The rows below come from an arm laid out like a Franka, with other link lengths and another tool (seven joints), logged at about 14 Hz.
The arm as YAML. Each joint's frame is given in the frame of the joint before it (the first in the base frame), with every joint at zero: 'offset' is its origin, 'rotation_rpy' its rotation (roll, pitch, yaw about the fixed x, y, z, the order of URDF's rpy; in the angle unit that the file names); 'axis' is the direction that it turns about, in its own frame. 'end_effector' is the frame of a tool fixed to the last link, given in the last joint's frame.
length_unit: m
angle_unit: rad
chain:
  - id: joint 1
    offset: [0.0, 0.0, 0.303]
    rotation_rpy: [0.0, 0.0, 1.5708]
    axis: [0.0, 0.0, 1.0]
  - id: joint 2
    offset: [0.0, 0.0, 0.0]
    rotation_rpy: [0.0, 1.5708, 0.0]
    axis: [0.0, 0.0, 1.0]
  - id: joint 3
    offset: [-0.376, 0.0, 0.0]
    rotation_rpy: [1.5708, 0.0, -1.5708]
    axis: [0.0, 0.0, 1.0]
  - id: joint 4
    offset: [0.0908, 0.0, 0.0]
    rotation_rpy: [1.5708, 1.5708, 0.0]
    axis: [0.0, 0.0, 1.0]
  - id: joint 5
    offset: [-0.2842, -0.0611, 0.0]
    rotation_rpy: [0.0, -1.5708, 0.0]
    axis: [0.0, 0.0, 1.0]
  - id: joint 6
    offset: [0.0, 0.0, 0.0]
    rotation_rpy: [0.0, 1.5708, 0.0]
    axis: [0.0, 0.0, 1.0]
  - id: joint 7
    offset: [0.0, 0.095, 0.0]
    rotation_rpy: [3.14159, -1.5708, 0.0]
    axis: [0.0, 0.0, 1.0]
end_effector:
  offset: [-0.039, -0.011, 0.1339]
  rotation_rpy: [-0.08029, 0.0, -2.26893]
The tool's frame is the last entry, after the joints.
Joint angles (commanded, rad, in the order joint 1, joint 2, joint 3, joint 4, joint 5, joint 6, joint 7), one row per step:
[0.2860, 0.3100, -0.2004, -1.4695, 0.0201, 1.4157, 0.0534]
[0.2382, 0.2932, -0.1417, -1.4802, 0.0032, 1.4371, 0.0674]
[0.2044, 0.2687, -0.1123, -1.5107, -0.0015, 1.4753, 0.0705]
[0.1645, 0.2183, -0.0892, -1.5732, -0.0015, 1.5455, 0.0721]
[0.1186, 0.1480, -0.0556, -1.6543, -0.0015, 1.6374, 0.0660]
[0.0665, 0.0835, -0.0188, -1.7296, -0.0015, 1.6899, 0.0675]
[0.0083, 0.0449, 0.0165, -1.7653, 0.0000, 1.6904, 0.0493]
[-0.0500, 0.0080, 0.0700, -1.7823, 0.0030, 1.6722, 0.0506]
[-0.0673, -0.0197, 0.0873, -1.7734, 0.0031, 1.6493, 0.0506]
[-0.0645, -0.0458, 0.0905, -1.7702, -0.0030, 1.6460, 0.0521]
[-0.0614, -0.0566, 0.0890, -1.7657, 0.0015, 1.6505, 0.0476]
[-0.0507, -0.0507, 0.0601, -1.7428, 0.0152, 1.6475, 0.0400]
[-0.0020, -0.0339, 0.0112, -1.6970, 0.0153, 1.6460, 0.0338]
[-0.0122, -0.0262, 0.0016, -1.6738, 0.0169, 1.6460, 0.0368]
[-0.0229, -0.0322, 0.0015, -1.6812, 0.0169, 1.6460, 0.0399]
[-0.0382, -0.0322, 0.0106, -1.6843, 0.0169, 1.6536, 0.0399]
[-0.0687, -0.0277, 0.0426, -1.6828, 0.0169, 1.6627, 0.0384]
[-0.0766, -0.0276, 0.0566, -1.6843, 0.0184, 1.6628, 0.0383]
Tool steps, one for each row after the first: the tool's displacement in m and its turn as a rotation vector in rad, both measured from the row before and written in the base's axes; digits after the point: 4 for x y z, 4 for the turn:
[-0.0004, -0.0018, 0.0052, 0.0010, -0.0248, -0.0012]
[-0.0019, -0.0062, 0.0046, 0.0085, -0.0304, -0.0073]
[-0.0061, -0.0123, 0.0095, 0.0150, -0.0563, -0.0187]
[-0.0113, -0.0100, 0.0145, 0.0180, -0.0793, -0.0066]
[-0.0160, -0.0104, 0.0093, 0.0087, -0.0411, -0.0170]
[-0.0131, -0.0120, 0.0058, 0.0061, -0.0032, -0.0053]
[-0.0131, -0.0022, 0.0098, 0.0026, -0.0017, -0.0067]
[-0.0085, 0.0004, 0.0142, -0.0019, -0.0136, 0.0000]
[-0.0068, 0.0024, 0.0127, -0.0080, -0.0261, 0.0055]
[-0.0018, 0.0016, 0.0073, 0.0044, -0.0196, 0.0055]
[0.0044, -0.0070, 0.0066, 0.0162, -0.0139, -0.0122]
[0.0090, -0.0006, 0.0101, 0.0032, -0.0276, 0.0061]
[0.0053, -0.0093, 0.0056, 0.0019, -0.0155, -0.0229]
[-0.0019, -0.0051, -0.0001, 0.0000, 0.0015, -0.0139]
[0.0009, -0.0029, -0.0004, -0.0004, -0.0045, -0.0063]
[0.0025, 0.0009, -0.0006, -0.0010, -0.0061, 0.0028]
[-0.0003, 0.0032, -0.0006, 0.0011, 0.0015, 0.0061]

